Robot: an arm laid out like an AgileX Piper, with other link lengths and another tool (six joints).
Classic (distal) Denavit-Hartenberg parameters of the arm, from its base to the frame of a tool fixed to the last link. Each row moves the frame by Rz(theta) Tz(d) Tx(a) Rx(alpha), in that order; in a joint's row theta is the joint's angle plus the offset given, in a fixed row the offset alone. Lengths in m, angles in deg.
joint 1: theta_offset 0  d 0.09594  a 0  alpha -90
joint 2: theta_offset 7.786  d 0  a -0.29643  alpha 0
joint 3: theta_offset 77.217  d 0  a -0.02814  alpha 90
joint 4: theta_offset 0  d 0.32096  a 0  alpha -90
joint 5: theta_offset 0  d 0  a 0  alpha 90
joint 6: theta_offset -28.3  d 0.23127  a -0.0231  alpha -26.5
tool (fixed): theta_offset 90  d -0.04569  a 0  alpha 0
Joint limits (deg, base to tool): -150..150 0..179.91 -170..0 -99.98..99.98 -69.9..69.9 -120..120
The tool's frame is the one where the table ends.
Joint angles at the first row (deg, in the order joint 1, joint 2, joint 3, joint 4, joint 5, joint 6):
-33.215, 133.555, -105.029, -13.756, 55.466, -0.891
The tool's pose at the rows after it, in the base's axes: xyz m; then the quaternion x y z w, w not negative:
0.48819 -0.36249 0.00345 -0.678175 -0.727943 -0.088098 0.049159
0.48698 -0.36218 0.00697 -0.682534 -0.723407 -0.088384 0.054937
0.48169 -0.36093 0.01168 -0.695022 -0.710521 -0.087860 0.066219
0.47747 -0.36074 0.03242 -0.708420 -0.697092 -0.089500 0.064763
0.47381 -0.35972 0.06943 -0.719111 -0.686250 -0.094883 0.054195
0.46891 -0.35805 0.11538 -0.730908 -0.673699 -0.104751 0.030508
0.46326 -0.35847 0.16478 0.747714 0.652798 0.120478 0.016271
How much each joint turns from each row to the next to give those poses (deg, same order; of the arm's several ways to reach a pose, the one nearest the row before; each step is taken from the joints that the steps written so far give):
0.000, 0.042, -0.254, 1.266, -0.318, -1.136
0.000, 0.000, -0.830, 0.224, 1.628, 0.260
0.000, -0.275, -0.714, 0.074, 2.782, 1.396
-0.001, -1.762, -0.778, 0.001, 2.930, 1.657
0.001, -3.111, -1.265, 0.310, 3.535, 1.123
0.000, -4.073, -1.042, 0.223, 2.824, 1.733
-0.001, -4.648, -0.241, -0.481, 0.361, 3.839

